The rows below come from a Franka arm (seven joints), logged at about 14 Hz.
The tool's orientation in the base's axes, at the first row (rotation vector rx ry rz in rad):
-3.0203 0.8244 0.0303
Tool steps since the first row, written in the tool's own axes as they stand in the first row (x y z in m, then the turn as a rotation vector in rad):
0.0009 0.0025 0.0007 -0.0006 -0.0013 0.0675
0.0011 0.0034 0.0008 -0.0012 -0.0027 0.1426
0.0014 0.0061 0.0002 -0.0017 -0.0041 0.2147
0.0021 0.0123 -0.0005 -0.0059 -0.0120 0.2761
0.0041 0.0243 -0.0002 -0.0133 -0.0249 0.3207
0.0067 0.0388 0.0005 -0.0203 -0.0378 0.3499
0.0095 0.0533 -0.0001 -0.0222 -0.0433 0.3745
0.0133 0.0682 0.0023 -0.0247 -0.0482 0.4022
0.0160 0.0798 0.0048 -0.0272 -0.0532 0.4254
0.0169 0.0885 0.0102 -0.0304 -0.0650 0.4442
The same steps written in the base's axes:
-0.0005 -0.0026 -0.0007 -0.0009 0.0025 -0.0675
-0.0008 -0.0035 -0.0008 -0.0019 0.0051 -0.1425
-0.0019 -0.0060 -0.0003 -0.0028 0.0077 -0.2146
-0.0044 -0.0117 0.0004 -0.0034 0.0176 -0.2758
-0.0088 -0.0230 0.0000 -0.0039 0.0331 -0.3202
-0.0140 -0.0368 -0.0008 -0.0038 0.0482 -0.3492
-0.0189 -0.0507 -0.0004 -0.0031 0.0543 -0.3737
-0.0232 -0.0655 -0.0029 -0.0032 0.0602 -0.4013
-0.0268 -0.0768 -0.0056 -0.0031 0.0662 -0.4244
-0.0306 -0.0847 -0.0110 -0.0002 0.0783 -0.4431

